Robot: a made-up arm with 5 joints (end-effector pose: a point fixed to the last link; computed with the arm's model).
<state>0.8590 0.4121 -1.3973 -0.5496 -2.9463</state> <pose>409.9 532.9 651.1 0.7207 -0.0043 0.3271 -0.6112</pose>
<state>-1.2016 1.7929 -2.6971 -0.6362 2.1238</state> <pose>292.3 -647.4 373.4 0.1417 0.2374 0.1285 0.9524</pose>
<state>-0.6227 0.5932 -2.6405 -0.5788 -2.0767</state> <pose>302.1 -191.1 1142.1 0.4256 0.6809 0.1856 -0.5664</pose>
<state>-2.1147 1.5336 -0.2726 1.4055 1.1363</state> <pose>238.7 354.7 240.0 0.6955 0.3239 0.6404 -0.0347</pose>
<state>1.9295 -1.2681 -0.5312 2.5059 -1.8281</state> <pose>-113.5 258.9 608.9 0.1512 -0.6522 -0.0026 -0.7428</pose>
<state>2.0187 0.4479 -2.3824 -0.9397 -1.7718</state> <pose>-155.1 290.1 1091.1 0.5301 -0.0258 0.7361 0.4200</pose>
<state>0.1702 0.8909 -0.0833 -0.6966 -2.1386</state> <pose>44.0 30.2 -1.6 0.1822 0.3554 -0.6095 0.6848</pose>
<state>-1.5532 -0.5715 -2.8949 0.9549 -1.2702</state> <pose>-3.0 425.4 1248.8 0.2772 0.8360 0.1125 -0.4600</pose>
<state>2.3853 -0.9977 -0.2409 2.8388 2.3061</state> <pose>-170.0 104.3 460.1 0.0194 0.7250 0.6645 -0.1802</pose>
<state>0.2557 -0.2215 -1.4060 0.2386 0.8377</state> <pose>551.9 158.8 933.3 0.3951 -0.2957 -0.7338 -0.4668</pose>
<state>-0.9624 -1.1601 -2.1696 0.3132 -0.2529</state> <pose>-299.5 426.8 1167.4 0.6544 0.5570 0.5080 0.0586</pose>
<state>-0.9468 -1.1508 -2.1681 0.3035 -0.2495</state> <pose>-302.7 417.3 1171.2 0.6534 0.5526 0.5134 0.0650</pose>
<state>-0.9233 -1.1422 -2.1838 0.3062 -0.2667</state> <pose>-314.4 412.6 1170.3 0.6547 0.5493 0.5150 0.0661</pose>
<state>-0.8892 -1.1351 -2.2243 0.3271 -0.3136</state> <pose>-338.7 414.1 1162.1 0.6596 0.5481 0.5109 0.0596</pose>
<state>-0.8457 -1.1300 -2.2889 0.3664 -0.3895</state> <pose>-375.4 420.2 1145.5 0.6679 0.5492 0.5002 0.0459</pose>
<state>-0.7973 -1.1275 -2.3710 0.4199 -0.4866</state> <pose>-421.1 427.9 1120.4 0.6784 0.5528 0.4831 0.0270</pose>
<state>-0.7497 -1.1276 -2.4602 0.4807 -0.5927</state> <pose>-469.5 434.2 1088.8 0.6894 0.5584 0.4614 0.0062</pose>
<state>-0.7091 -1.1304 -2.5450 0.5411 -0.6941</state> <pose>-513.8 438.5 1054.6 0.6991 0.5653 0.4377 -0.0141</pose>
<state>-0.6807 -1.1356 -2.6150 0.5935 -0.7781</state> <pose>-548.0 442.2 1022.7 0.7063 0.5723 0.4155 -0.0316</pose>
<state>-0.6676 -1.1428 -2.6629 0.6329 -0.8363</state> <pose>-569.0 447.6 997.9 0.7106 0.5786 0.3977 -0.0456</pose>
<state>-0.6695 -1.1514 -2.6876 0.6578 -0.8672</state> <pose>-577.1 456.0 982.1 0.7125 0.5837 0.3855 -0.0560</pose>
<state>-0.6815 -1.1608 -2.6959 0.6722 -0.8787</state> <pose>-576.3 466.9 973.0 0.7128 0.5876 0.3775 -0.0638</pose>
